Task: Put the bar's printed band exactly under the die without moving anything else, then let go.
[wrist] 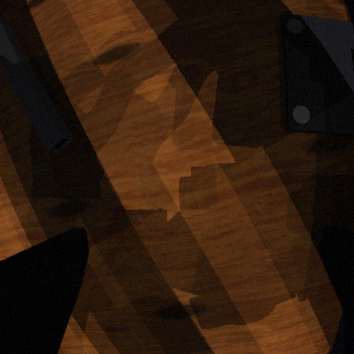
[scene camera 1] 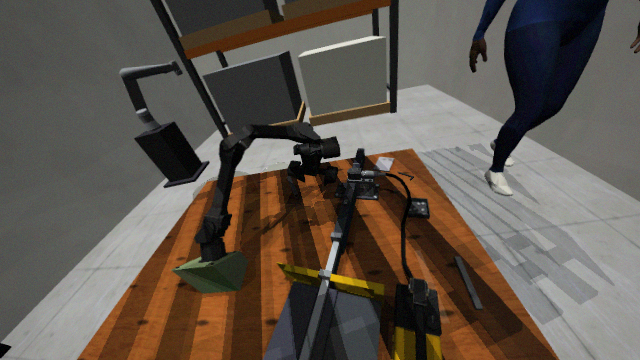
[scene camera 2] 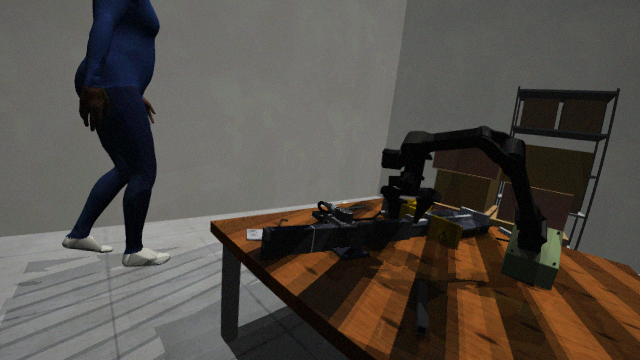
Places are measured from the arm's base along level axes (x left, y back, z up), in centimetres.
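Pixels of known places: gripper, fingertip midpoint: (wrist: pixel 209 241) (scene camera 1: pixel 314 183) (scene camera 2: pixel 402 221); arm's base, link origin: (scene camera 1: pixel 213 258) (scene camera 2: pixel 529 241).
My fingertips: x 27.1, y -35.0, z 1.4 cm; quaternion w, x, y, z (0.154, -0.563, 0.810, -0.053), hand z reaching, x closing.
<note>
For each thing: its middle in the pictures, then the offset to it from my fingertips. "spot": a spot on its surface instead.
- black press head, surface spot: (scene camera 2: pixel 342 215) spot: dz -2.1, dx +7.2, dy -16.5 cm
- thin pale line, surface spot: (scene camera 2: pixel 313 237) spot: dz -8.1, dx +17.1, dy -18.8 cm
- black cable, surface spot: (scene camera 1: pixel 404 225) spot: dz -11.9, dx -19.1, dy -29.9 cm
- yellow-black unit, surface spot: (scene camera 1: pixel 417 342) spot: dz +0.0, dx -54.0, dy -18.1 cm
- loose grey bar, body centre: (wrist: pixel 22 76) (scene camera 2: pixel 421 304) (scene camera 1: pixel 292 186) dz -12.0, dx +17.0, dy +14.2 cm
- flat strip, body centre: (scene camera 1: pixel 467 280) dz -12.5, dx -40.4, dy -39.2 cm
- black pad, surface spot: (scene camera 1: pixel 419 207) spot: dz -12.8, dx -11.4, dy -38.9 cm
- white card, body centre: (scene camera 2: pixel 265 235) (scene camera 1: pixel 383 163) dz -12.7, dx +21.6, dy -35.3 cm
A long dark bar or rail (scene camera 1: pixel 345 220) (scene camera 2: pixel 370 237) runs beneath the black press head (scene camera 1: pixel 356 175) (scene camera 2: pixel 342 215) and continues as a pale grey length (scene camera 1: pixel 332 257) over a yellow plate. A thin pale line (scene camera 2: pixel 313 237) crosses its dark side near the far end; I cannot tell whether this is the printed band. The die's face is hidden. My gripper (scene camera 1: pixel 314 185) (scene camera 2: pixel 404 215) (wrist: pixel 209 241) is open and empty, above the table on the arm's side of the bar, near the press's screwed base plate (scene camera 1: pixel 371 191) (wrist: pixel 320 75).
A yellow guard plate (scene camera 1: pixel 357 285) (scene camera 2: pixel 445 231) stands across the bar's line. A black cable (scene camera 1: pixel 404 225) joins the press to a yellow-black unit (scene camera 1: pixel 417 342). A loose grey bar (scene camera 2: pixel 422 307) (wrist: pixel 32 95) lies on the arm's side. A flat strip (scene camera 1: pixel 468 282), black pad (scene camera 1: pixel 419 207) and white card (scene camera 1: pixel 385 163) (scene camera 2: pixel 254 234) lie around.
</note>
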